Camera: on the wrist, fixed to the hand. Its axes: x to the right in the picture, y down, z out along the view.
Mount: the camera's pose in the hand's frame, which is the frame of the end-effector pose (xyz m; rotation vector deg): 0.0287 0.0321 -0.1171 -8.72 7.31 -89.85
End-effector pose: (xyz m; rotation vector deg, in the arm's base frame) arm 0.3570 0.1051 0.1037 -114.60 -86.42 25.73
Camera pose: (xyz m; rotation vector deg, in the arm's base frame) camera 0.4584 0.0971 0.1759 -24.10 -139.88 -25.82
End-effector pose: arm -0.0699 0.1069 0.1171 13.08 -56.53 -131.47
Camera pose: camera -0.0324 0.0028 0.0594 -51.97 18.36 125.44
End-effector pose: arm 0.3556 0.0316 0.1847 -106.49 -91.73 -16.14
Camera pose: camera 0.4217 -0.0169 0.2788 -14.02 -149.63 -64.62
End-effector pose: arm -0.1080 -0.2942 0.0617 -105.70 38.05 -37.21
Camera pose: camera -0.1742 -0.3992 0.0740 -127.54 -50.51 -97.51
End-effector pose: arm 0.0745 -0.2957 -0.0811 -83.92 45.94 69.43
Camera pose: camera 0.0844 -0.4132 -0.1220 -94.51 -25.95 -2.53
